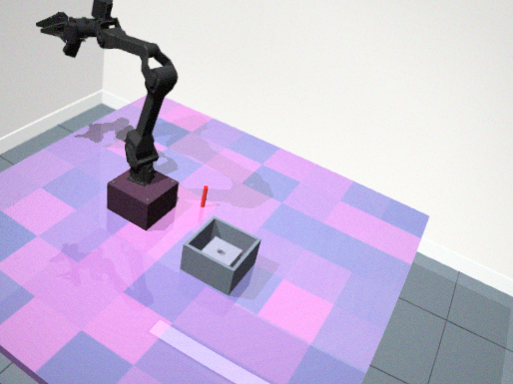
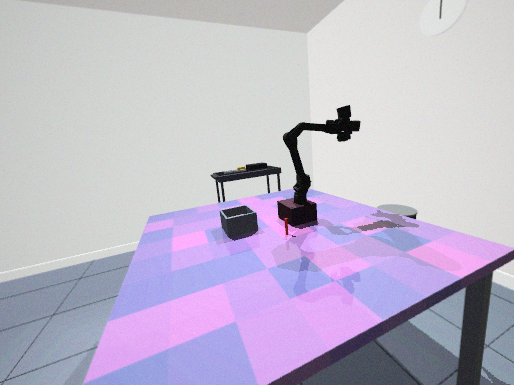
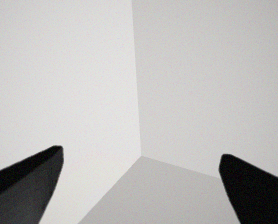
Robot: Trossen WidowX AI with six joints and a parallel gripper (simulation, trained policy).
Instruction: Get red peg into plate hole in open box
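Right now the red peg is 550 mm ahead of my gripper tip, 130 mm to the left of it and 460 mm below it. The rest, counted from my gripper tip: grey box: 710 mm ahead, 90 mm to the right, 480 mm below; then pale plate: 710 mm ahead, 90 mm to the right, 460 mm below.
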